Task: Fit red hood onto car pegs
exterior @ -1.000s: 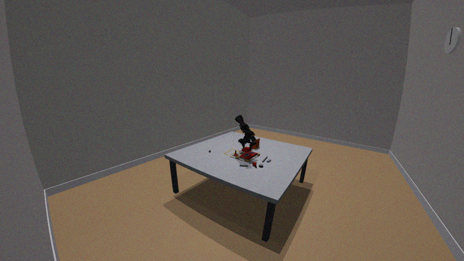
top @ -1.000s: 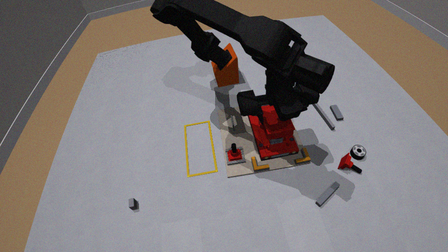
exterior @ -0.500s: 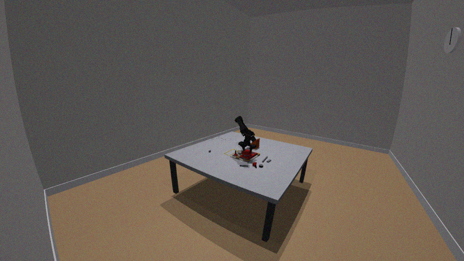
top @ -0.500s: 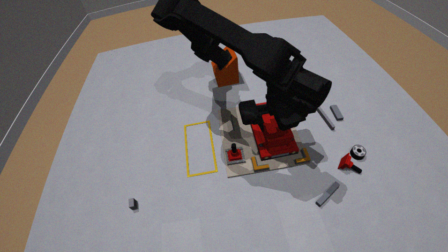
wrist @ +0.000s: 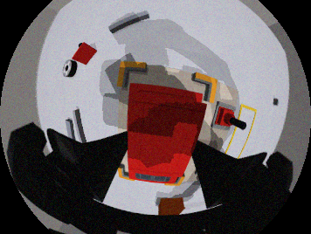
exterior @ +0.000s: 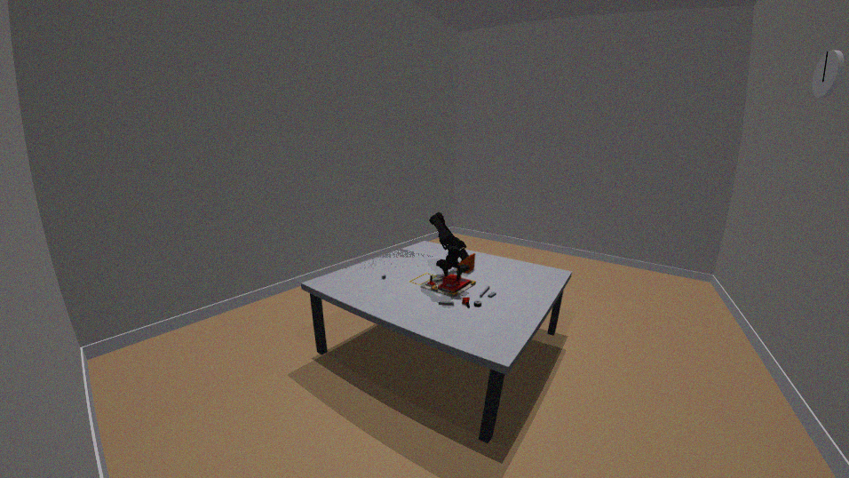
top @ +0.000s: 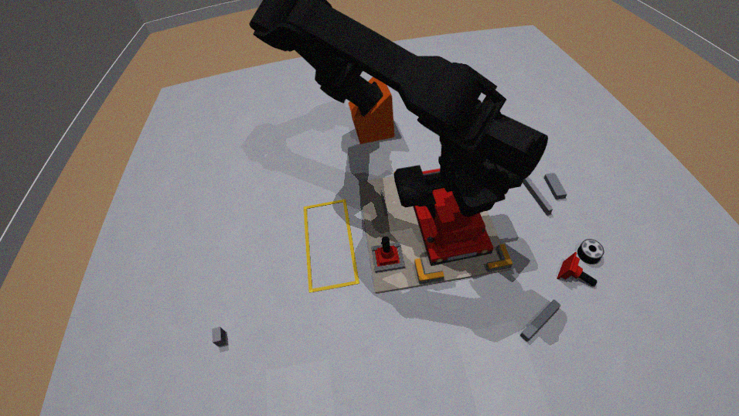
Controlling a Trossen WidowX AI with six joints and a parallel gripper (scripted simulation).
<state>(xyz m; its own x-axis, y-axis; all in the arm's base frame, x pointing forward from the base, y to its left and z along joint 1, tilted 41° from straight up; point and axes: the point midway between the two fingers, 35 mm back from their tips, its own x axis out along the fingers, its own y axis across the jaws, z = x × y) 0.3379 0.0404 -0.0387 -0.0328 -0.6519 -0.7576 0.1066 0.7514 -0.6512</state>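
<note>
My gripper tip is now 30 mm above the grey engine block. The rest, counted from my gripper tip: red hood: right at my gripper tip; then wheel: 120 mm ahead, 210 mm to the left, 50 mm below.
</note>
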